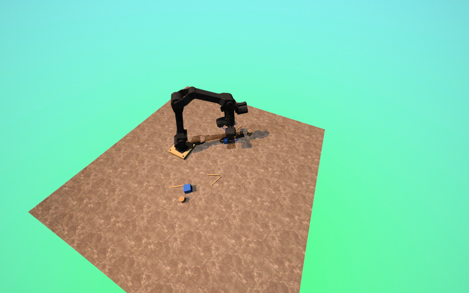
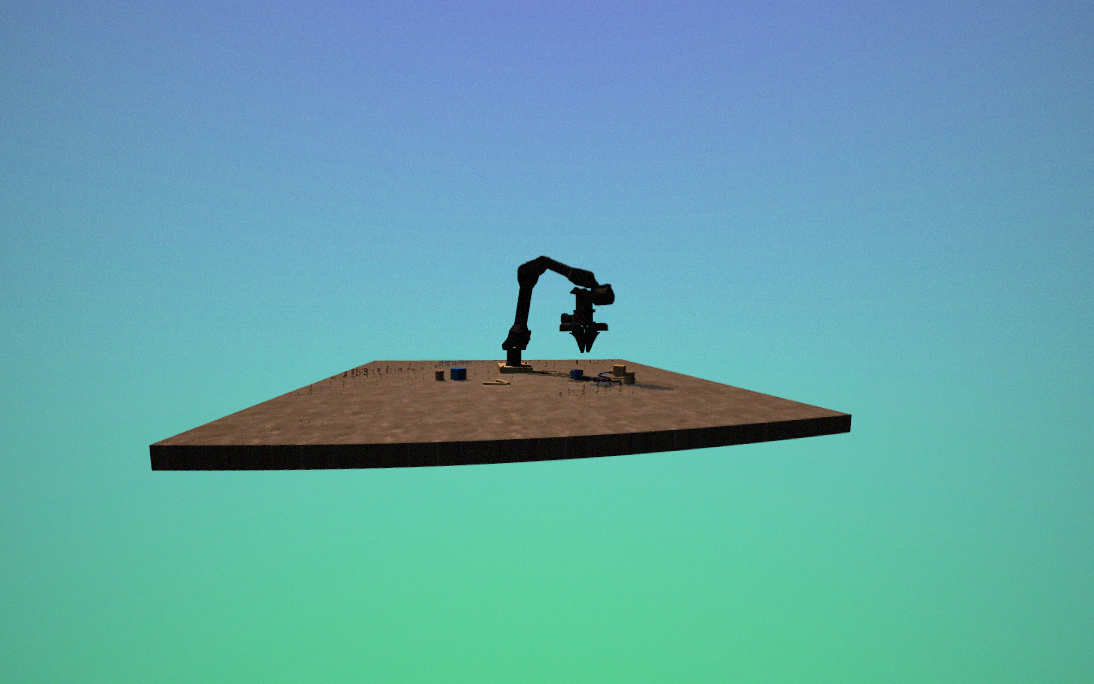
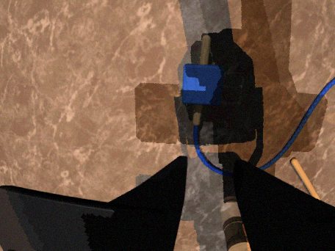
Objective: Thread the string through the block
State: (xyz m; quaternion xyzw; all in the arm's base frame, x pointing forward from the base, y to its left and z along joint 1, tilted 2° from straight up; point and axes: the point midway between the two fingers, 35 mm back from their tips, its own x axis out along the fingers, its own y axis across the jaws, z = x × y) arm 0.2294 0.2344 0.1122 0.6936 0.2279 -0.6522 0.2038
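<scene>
The blue block is 80 mm below my gripper tip, 30 mm behind it and 20 mm to the right of it. Round my gripper tip: round wooden button 160 mm behind, 150 mm to the left, 90 mm below; then small wooden cylinder 130 mm to the left, 80 mm ahead, 70 mm below.
</scene>
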